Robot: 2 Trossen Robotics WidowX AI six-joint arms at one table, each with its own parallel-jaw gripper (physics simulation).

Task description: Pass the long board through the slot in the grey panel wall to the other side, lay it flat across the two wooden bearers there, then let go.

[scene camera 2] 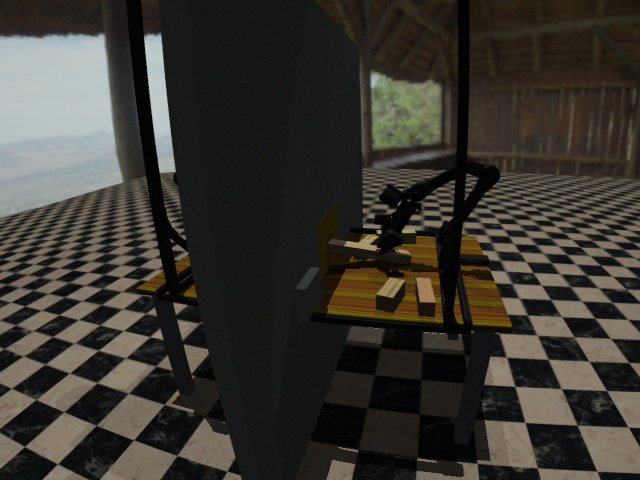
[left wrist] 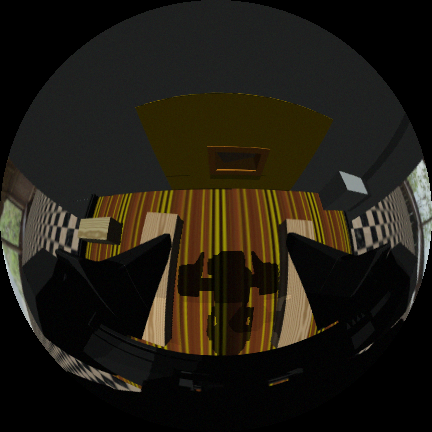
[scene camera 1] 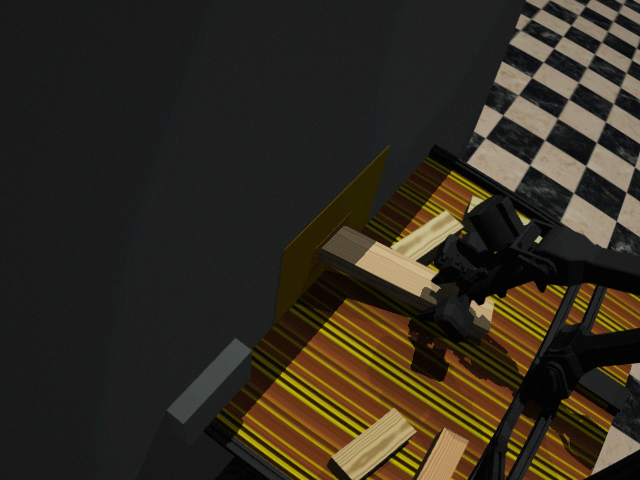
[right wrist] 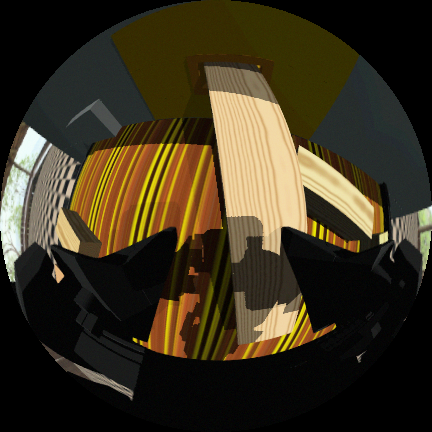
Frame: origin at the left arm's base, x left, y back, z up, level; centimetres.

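Seen in the pictures: left gripper, fingertip midpoint: (left wrist: 230,239); right gripper, fingertip midpoint: (scene camera 2: 378,251) (scene camera 1: 426,298) (right wrist: 230,232); right arm's base, link origin: (scene camera 1: 544,389).
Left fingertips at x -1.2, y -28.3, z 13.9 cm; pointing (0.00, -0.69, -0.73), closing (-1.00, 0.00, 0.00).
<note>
Offsets run from my left fingertips to a thing's top centre. "*": to the spot under its first point.
The long pale board (scene camera 1: 398,268) (scene camera 2: 361,248) (right wrist: 255,145) slopes up to the slot {* dx -6.4, dy -20.2, dz -6.4 cm} (right wrist: 195,70) in the yellow patch of the grey panel wall (scene camera 1: 206,155) (scene camera 2: 258,155). How far its far end enters is unclear. My right gripper (scene camera 1: 429,297) (scene camera 2: 381,246) (right wrist: 230,232) is open over the board's near part, which lies closer to its right-hand finger in the right wrist view. My left gripper (left wrist: 230,239) is open and empty on the wall's other side, above and between two wooden bearers, one at the left (left wrist: 159,300) and one at the right (left wrist: 296,310). The slot (left wrist: 212,160) looks dark there.
A striped-grain block {dx +13.0, dy -31.4, dz -10.8 cm} (scene camera 1: 426,235) (right wrist: 335,177) lies beside the board. Two more blocks {dx -24.6, dy -44.2, dz -11.1 cm} (scene camera 1: 372,444) {dx -23.9, dy -54.2, dz -11.4 cm} (scene camera 1: 444,454) lie near the table's lower edge. A pale block {dx +29.7, dy -3.7, dz -11.1 cm} (left wrist: 94,228) lies left of the bearers. A grey block (scene camera 1: 209,382) (scene camera 2: 307,289) (left wrist: 353,182) juts at the wall.
</note>
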